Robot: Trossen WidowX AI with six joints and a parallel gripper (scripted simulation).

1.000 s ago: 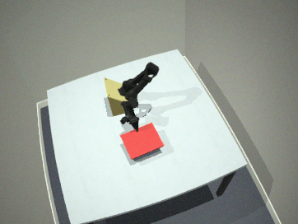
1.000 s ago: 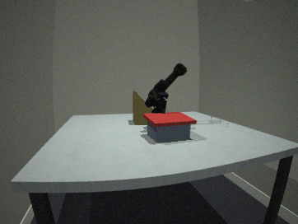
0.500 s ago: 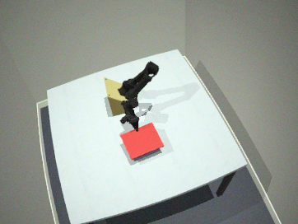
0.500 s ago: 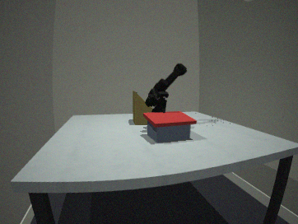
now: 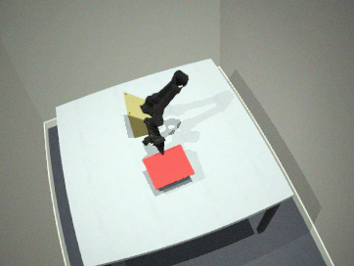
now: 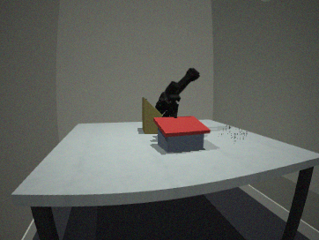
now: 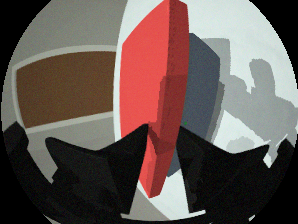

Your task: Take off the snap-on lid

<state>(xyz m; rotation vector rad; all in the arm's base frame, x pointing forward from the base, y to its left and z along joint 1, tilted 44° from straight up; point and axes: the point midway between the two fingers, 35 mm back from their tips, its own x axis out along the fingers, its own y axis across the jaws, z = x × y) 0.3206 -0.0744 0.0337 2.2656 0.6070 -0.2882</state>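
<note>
Now: the red lid 80 mm ahead of my gripper tip and 10 mm below it. Also, from my gripper tip: grey-blue storage box 80 mm below, 70 mm ahead.
</note>
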